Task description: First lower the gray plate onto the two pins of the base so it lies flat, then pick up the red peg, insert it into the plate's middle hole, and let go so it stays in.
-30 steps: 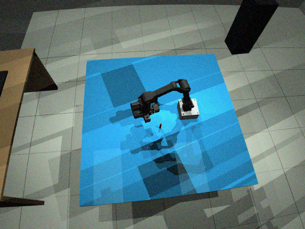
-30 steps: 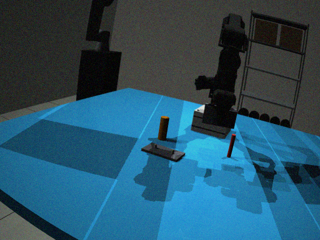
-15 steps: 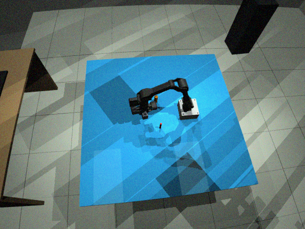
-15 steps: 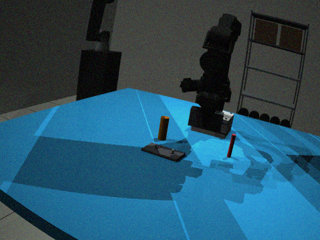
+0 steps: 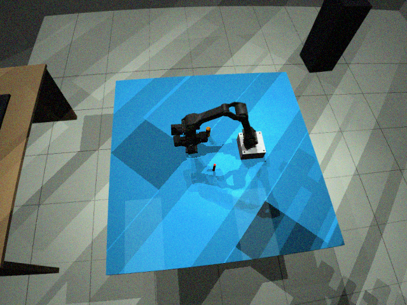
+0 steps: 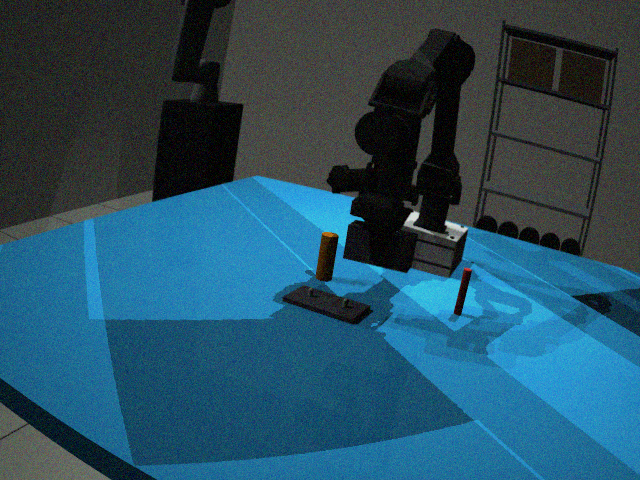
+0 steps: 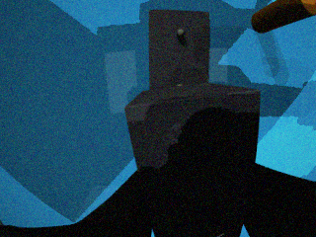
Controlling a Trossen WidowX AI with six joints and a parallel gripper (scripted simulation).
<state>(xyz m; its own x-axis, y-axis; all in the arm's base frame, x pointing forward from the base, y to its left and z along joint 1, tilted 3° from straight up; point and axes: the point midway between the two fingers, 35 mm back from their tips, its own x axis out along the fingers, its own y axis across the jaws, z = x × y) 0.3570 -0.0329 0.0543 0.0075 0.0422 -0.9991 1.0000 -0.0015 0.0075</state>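
My gripper tip is 90 mm above the dark base, 70 mm to the left of it and 20 mm past it. Round my gripper tip: gray plate: 30 mm above; then red peg: 130 mm to the left, 120 mm behind, 60 mm below; then orange cylinder: 130 mm behind, 110 mm to the right, 60 mm below.
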